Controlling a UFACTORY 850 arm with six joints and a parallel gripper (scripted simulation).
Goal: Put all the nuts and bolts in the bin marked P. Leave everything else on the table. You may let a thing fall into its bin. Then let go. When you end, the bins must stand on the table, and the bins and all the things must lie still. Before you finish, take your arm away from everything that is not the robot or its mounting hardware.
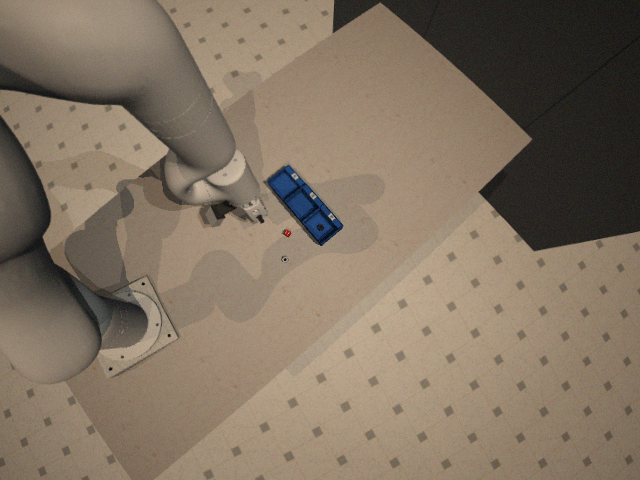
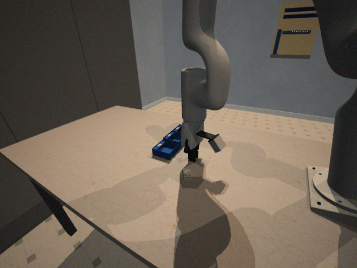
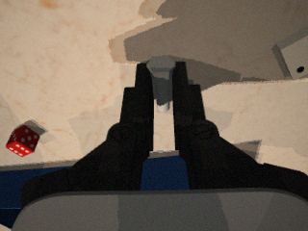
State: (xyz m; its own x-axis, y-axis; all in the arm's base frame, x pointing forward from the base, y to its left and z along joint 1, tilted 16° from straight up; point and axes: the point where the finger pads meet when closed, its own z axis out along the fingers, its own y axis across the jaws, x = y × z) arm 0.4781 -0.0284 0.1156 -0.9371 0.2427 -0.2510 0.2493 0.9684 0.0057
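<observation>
The grey bolt is 1 cm behind my hand and 2 cm below it. From my hand the other things lie so: blue bin (11 cm ahead, 9 cm to the right); then white domino (9 cm to the left, 2 cm below); then red die (1 cm ahead, 11 cm to the right, 1 cm below).
</observation>
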